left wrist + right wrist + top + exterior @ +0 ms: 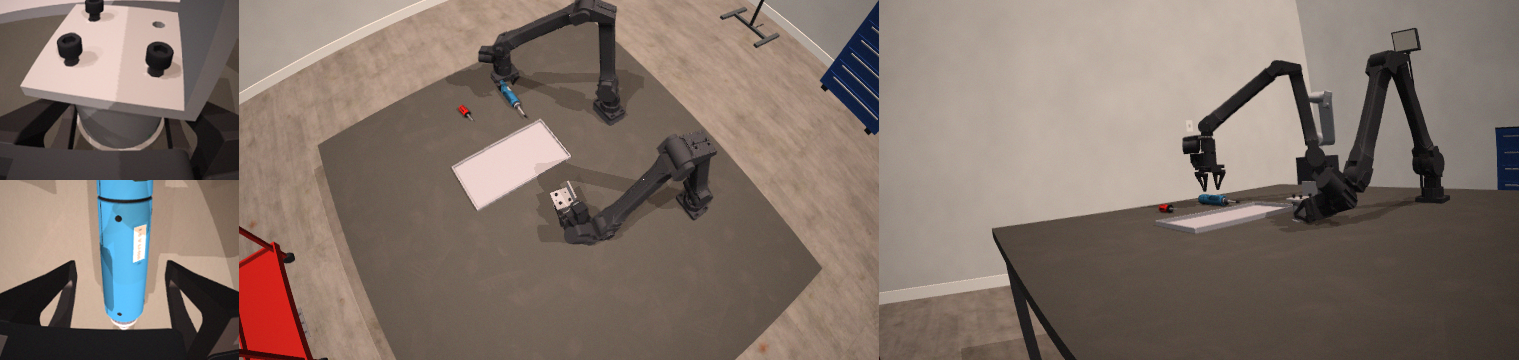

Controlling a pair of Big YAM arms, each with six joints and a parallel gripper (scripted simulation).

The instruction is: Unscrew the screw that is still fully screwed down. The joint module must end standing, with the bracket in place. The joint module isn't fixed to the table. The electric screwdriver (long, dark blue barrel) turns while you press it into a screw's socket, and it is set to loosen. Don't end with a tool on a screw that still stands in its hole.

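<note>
The white bracket plate is 5 cm above my left hand. Also, from my left hand: red tool: 9 cm ahead, 58 cm to the right, 1 cm below; flat white tray: 6 cm ahead, 26 cm to the right, 2 cm below.
</note>
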